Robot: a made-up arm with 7 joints.
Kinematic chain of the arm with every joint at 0, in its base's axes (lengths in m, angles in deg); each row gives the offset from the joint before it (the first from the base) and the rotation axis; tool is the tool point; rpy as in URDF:
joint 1: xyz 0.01 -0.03 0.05 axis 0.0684 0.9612 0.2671
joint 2: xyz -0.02 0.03 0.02 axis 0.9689 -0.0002 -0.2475
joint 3: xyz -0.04 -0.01 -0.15 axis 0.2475 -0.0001 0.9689
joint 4: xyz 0.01 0 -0.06 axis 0.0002 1 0
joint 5: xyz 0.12 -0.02 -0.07 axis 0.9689 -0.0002 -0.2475
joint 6: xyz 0.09 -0.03 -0.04 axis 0.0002 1 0
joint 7: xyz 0.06 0 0.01 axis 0.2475 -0.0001 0.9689
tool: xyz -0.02 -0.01 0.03 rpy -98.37 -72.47 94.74
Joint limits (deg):
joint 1: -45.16..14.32
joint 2: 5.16..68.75
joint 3: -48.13..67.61
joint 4: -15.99..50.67
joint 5: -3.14..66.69
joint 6: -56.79..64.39
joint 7: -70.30..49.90
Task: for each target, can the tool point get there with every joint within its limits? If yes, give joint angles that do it. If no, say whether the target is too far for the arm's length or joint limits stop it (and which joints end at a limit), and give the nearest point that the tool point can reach.
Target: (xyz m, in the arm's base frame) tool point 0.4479 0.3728 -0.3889
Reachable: no: too far | nearest point 0.3149 0.2684 -0.2643 | short by 0.210 m
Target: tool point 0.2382 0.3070 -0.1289
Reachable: yes | joints -10.79 52.33 29.25 30.42 3.54 11.28 3.92
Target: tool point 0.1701 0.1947 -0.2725
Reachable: yes | joints -1.86 12.83 39.23 14.75 43.93 28.39 -15.80
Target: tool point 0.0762 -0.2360 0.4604
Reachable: no: joint limits stop it (at a limit: joint 1, joint 2, joint 4, joint 5, joint 7) | nearest point 0.1844 0.1375 0.2490 | short by 0.443 m
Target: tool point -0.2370 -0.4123 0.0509
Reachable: no: joint limits stop it (at a limit: joint 1, joint 2, joint 3, joint 4, joint 6, joint 7) | nearest point -0.0044 -0.2280 -0.1401 | short by 0.353 m
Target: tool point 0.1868 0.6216 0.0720
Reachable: no: too far | nearest point 0.1638 0.4872 0.0510 | short by 0.138 m
